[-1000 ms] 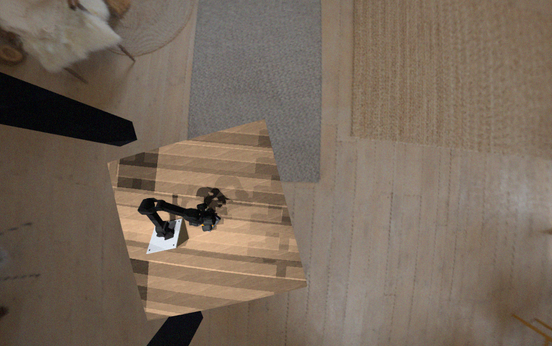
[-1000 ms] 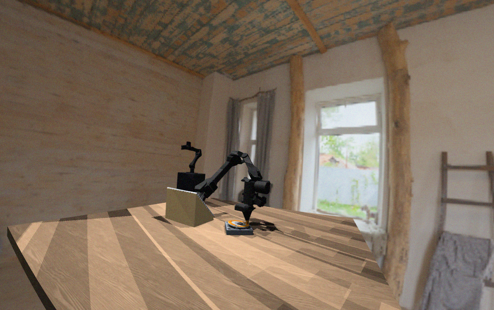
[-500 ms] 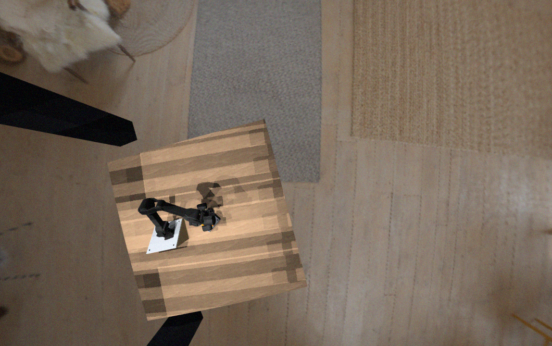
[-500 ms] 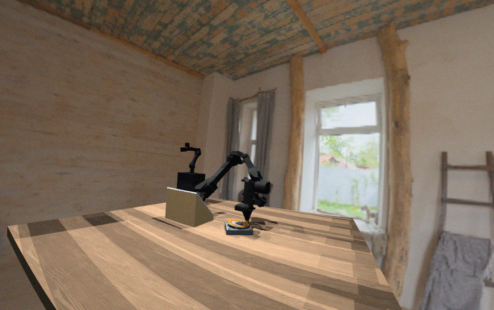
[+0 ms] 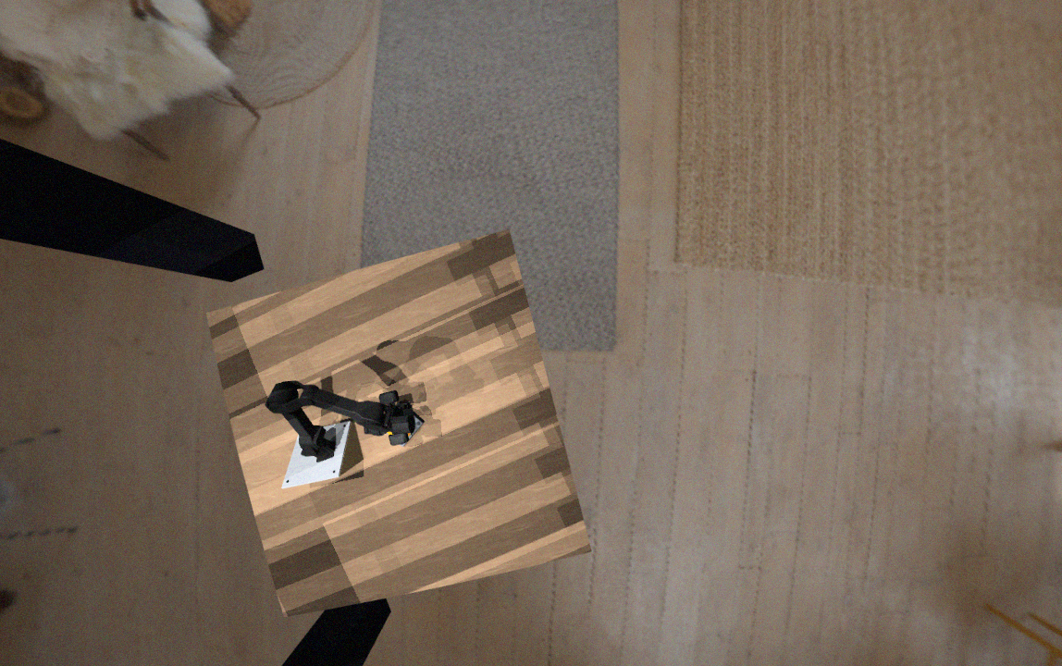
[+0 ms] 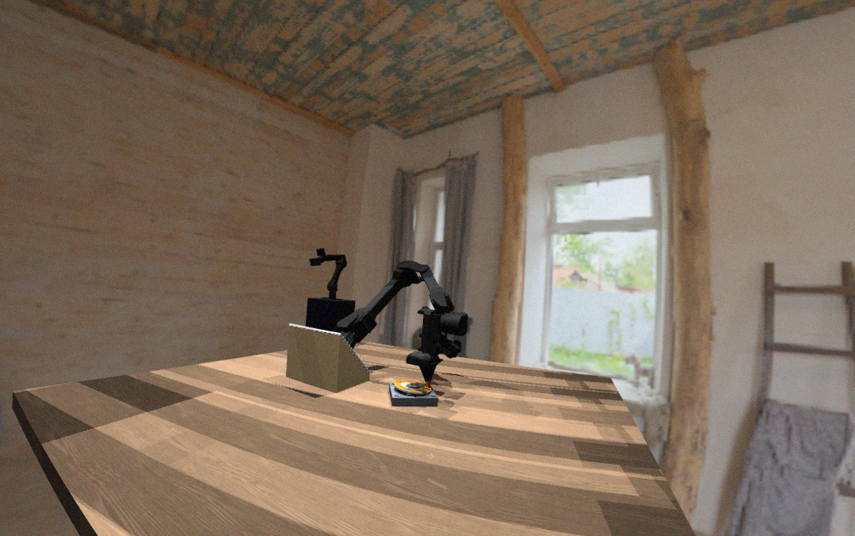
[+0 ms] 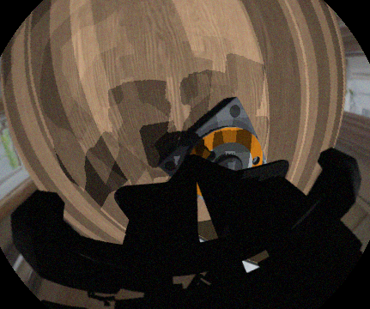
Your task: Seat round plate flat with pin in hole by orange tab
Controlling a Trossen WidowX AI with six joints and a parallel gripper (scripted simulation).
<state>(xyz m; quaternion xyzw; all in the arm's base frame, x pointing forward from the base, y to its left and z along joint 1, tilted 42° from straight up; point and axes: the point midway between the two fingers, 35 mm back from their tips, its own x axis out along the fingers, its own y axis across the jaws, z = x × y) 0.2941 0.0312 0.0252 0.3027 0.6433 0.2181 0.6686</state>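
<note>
My gripper tip is now 30 mm to the left of the round plate and 10 mm past it. The rest, counted from my gripper tip: dark base: 40 mm to the right, 30 mm behind, 20 mm below.
</note>
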